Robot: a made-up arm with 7 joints.
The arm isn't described. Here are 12 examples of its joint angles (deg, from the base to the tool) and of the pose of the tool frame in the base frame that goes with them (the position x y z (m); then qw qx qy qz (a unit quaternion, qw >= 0)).
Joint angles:
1: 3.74 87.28 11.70 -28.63 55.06 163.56 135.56
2: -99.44 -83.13 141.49 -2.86 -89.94 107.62 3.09
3: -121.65 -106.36 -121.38 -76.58 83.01 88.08 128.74
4: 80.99 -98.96 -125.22 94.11 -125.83 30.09 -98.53
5: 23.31 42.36 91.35 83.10 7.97 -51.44 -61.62
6: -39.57 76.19 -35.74 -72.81 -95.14 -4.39 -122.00
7: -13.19 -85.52 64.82 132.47 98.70 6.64 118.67
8: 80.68 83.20 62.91 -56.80 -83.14 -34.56 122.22
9: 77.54 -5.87 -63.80 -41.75 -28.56 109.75 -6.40
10: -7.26 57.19 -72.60 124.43 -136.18 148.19 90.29
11: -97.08 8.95 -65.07 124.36 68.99 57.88 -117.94
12: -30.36 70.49 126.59 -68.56 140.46 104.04 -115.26
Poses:
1: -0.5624 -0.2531 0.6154 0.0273 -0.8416 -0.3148 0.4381
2: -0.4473 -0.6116 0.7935 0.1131 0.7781 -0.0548 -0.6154
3: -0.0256 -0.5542 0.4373 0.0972 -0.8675 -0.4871 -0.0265
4: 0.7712 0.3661 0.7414 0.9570 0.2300 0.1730 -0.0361
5: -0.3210 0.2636 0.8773 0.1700 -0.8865 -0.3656 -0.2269
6: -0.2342 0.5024 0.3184 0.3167 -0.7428 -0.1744 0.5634
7: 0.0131 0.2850 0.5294 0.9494 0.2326 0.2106 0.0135
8: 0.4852 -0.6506 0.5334 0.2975 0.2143 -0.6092 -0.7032
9: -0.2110 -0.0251 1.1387 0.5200 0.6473 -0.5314 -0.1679
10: -0.0864 -0.2226 0.9841 0.6287 0.2131 0.4981 -0.5580
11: -0.5010 0.0837 0.6917 0.2942 -0.3784 -0.3979 0.7823
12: -0.7199 0.0798 0.9385 0.5693 0.1259 0.1674 0.7950
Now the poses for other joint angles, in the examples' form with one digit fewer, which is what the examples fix.
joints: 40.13 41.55 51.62 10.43 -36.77 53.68 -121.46
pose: -0.379 -0.533 1.255 0.435 0.348 -0.511 -0.655
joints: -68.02 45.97 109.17 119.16 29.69 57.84 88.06
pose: 0.321 0.404 0.729 0.069 0.237 0.819 -0.518
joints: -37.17 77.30 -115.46 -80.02 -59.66 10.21 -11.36
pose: -0.049 0.497 0.898 0.612 -0.534 0.584 -0.014
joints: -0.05 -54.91 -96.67 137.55 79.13 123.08 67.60
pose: 0.004 -0.278 0.859 0.073 0.844 -0.296 -0.441
